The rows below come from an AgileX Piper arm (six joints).
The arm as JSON. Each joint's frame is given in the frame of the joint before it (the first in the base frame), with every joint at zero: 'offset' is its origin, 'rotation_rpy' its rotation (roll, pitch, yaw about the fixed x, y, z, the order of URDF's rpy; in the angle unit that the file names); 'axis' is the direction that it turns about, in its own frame. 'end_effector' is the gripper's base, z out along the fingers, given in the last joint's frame.
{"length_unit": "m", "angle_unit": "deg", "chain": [
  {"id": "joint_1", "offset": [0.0, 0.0, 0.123], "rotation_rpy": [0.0, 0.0, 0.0], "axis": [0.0, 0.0, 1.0]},
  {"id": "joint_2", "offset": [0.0, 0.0, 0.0], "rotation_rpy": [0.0, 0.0, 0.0], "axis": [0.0, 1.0, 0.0]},
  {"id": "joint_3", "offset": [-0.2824, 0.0, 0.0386], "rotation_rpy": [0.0, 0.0, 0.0], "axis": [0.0, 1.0, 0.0]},
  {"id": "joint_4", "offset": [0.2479, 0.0, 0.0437], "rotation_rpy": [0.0, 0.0, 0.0], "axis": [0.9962, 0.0, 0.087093]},
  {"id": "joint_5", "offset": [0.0, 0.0, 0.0], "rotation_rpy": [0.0, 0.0, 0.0], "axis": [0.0, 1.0, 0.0]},
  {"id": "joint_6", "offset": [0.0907, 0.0, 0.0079], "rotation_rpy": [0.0, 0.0, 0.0], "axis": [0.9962, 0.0, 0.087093]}
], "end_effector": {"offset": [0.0, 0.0, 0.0], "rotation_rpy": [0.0, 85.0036, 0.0]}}
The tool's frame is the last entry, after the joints.
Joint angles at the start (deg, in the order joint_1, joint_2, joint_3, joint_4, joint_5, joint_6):
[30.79 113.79 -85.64 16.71 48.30 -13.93]
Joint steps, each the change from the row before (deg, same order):
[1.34 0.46 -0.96 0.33 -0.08 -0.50]
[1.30 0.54 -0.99 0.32 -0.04 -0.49]
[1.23 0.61 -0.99 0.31 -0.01 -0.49]
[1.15 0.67 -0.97 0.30 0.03 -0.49]
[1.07 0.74 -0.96 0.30 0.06 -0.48]
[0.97 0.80 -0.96 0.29 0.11 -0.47]
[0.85 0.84 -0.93 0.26 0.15 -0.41]
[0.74 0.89 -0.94 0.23 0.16 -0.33]
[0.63 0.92 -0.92 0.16 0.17 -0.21]
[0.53 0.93 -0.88 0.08 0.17 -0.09]
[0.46 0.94 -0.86 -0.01 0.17 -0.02]
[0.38 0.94 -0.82 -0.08 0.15 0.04]
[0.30 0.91 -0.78 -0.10 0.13 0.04]
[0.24 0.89 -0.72 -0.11 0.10 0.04]
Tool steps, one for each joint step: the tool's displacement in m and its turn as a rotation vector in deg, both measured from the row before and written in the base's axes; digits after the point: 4 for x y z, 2 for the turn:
[-0.0027 0.0103 0.0013 0.47 -0.52 1.65]
[-0.0027 0.0101 0.0008 0.43 -0.43 1.61]
[-0.0027 0.0097 0.0003 0.37 -0.35 1.56]
[-0.0026 0.0092 -0.0003 0.31 -0.25 1.49]
[-0.0025 0.0087 -0.0009 0.25 -0.15 1.41]
[-0.0022 0.0081 -0.0015 0.19 -0.06 1.32]
[-0.0018 0.0073 -0.0020 0.12 0.03 1.17]
[-0.0013 0.0067 -0.0024 0.07 0.09 1.00]
[-0.0009 0.0060 -0.0028 0.00 0.14 0.81]
[-0.0005 0.0053 -0.0032 -0.07 0.18 0.63]
[-0.0002 0.0047 -0.0034 -0.15 0.18 0.53]
[0.0002 0.0041 -0.0037 -0.21 0.18 0.42]
[0.0005 0.0036 -0.0037 -0.22 0.15 0.34]
[0.0007 0.0031 -0.0039 -0.24 0.15 0.27]

